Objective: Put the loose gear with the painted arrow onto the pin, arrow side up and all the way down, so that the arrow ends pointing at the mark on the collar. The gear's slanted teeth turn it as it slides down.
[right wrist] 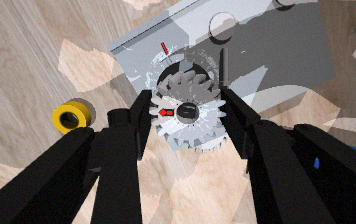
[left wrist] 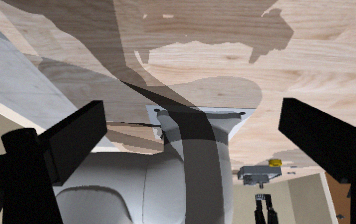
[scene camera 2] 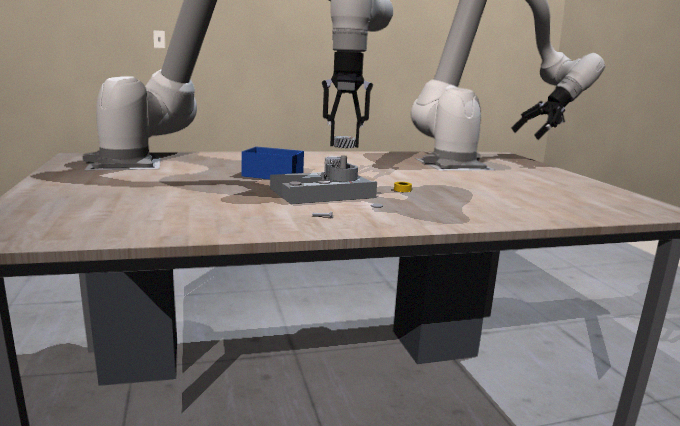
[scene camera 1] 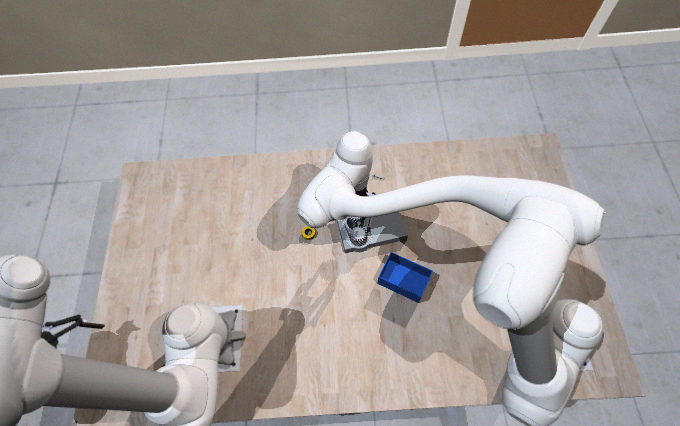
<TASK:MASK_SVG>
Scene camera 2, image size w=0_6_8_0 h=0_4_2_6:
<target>left gripper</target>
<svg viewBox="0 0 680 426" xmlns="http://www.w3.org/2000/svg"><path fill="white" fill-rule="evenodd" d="M570 95L562 88L556 88L548 96L548 101L544 105L540 101L521 114L522 117L512 127L512 130L516 133L528 120L547 114L547 123L534 134L536 139L539 140L549 129L557 127L562 114L565 112L564 107L571 101Z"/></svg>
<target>right gripper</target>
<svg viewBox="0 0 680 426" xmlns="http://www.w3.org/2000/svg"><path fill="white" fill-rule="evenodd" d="M334 52L333 76L331 79L322 81L324 89L323 118L327 119L327 125L331 126L330 146L333 146L334 118L341 94L352 94L357 117L355 148L358 148L359 128L363 127L364 121L369 119L370 92L373 84L365 81L362 75L364 53ZM364 84L364 89L366 90L364 116L361 117L356 91ZM333 82L338 91L331 115L329 115L329 87L331 87ZM338 72L356 73L356 77L362 77L362 84L355 85L355 91L338 90Z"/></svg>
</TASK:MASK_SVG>
